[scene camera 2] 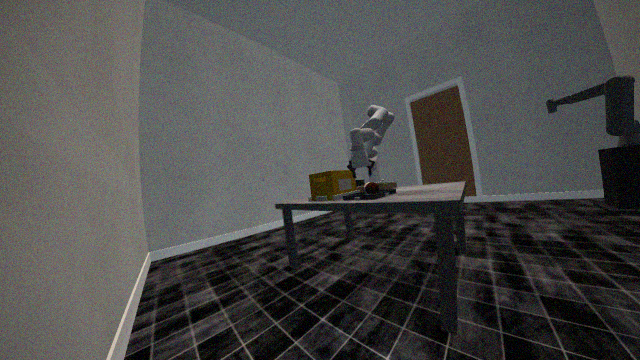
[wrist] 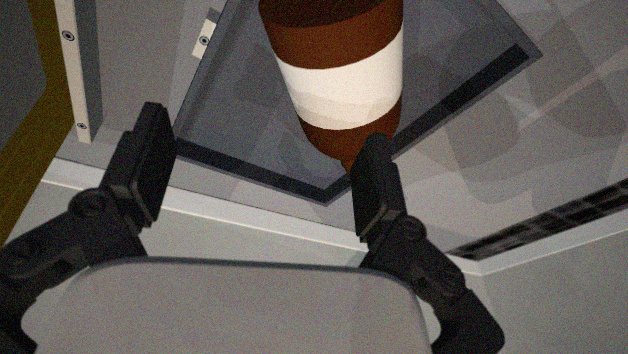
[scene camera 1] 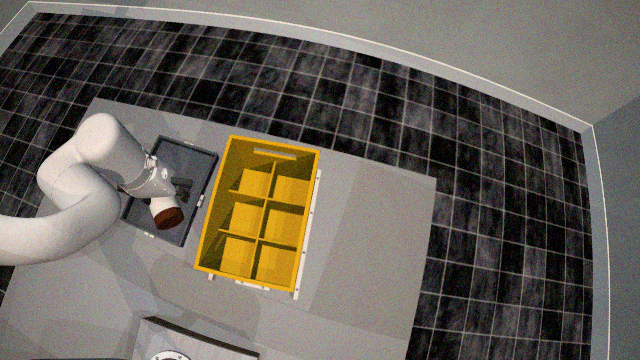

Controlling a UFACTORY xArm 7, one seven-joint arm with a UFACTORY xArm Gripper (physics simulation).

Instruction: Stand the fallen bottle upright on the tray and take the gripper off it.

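Frame: origin at the arm's base, x right, y ahead, z up, level; centimetres.
Seen in the pictures: gripper, between the fingertips: (scene camera 2: 362, 177) (wrist: 270, 139) (scene camera 1: 167, 197); arm's base, origin of its link: (scene camera 2: 376, 183).
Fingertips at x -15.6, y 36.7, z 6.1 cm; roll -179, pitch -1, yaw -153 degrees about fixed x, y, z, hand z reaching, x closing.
Offsets run from my fingertips to a thing's top centre. "pt": to the spot under its first point.
The brown bottle with a white label {dx -6.1, dy +0.4, dz -3.4 cm} (scene camera 1: 169, 216) (scene camera 2: 370, 188) (wrist: 345, 95) lies on its side on the dark tray {pt dx -1.2, dy +11.8, dz -10.8 cm} (scene camera 1: 200, 167) (wrist: 240, 115). In the wrist view its base is at the top, and its neck points down, partly hidden behind the right finger. In scene camera 1 the arm hides its neck end. My gripper (scene camera 1: 182, 190) (scene camera 2: 362, 175) (wrist: 270, 139) is open, with nothing between its fingers. It is above the tray, with the bottle beyond the fingertips and towards the right finger in the wrist view.
A yellow crate with compartments {dx +20.9, dy +4.9, dz +6.2 cm} (scene camera 1: 305, 220) (scene camera 2: 325, 186) (wrist: 25, 165) stands beside the tray. A white rail (scene camera 1: 304, 252) (wrist: 75, 75) runs by the crate. A light block with a round plate (scene camera 1: 200, 345) is at the bottom of scene camera 1. Another arm (scene camera 2: 620, 105) stands away from the table.
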